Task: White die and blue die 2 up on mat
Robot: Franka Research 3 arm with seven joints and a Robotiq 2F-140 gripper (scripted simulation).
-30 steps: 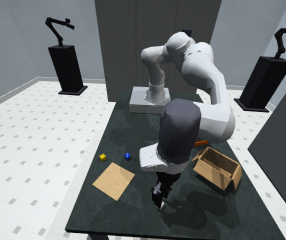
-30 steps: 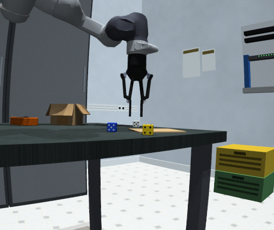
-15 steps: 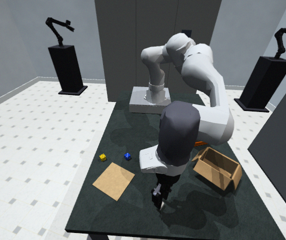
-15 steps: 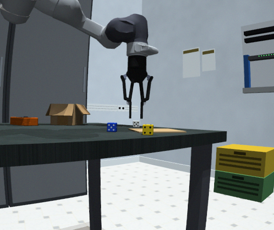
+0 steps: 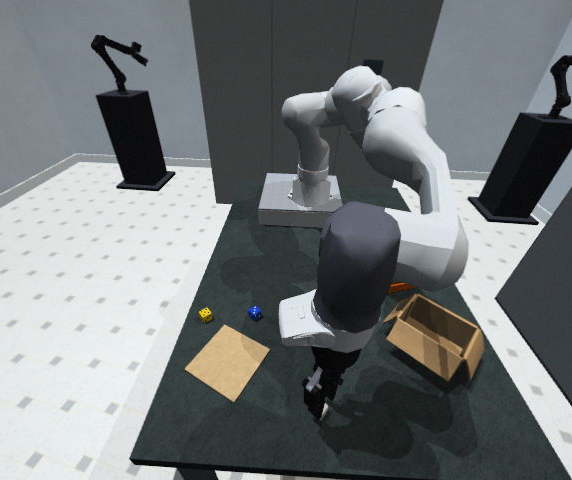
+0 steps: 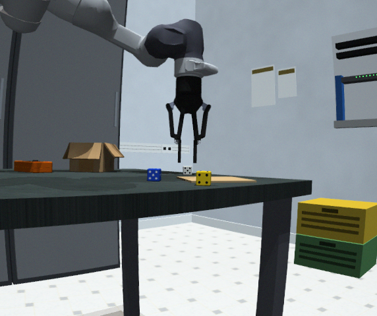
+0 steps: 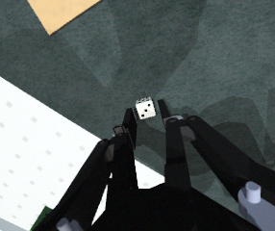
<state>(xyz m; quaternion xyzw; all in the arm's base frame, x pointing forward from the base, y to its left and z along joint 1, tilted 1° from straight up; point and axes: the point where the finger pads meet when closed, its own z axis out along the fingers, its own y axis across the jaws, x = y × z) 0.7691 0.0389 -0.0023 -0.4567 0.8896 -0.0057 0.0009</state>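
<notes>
My hand is 5 cm above the white die. From my hand the other things lie so: tan mat: 21 cm to the right, 9 cm behind, 6 cm below; then blue die: 22 cm behind, 17 cm to the right, 5 cm below; then cardboard box: 27 cm to the left, 18 cm behind, 2 cm below.
</notes>
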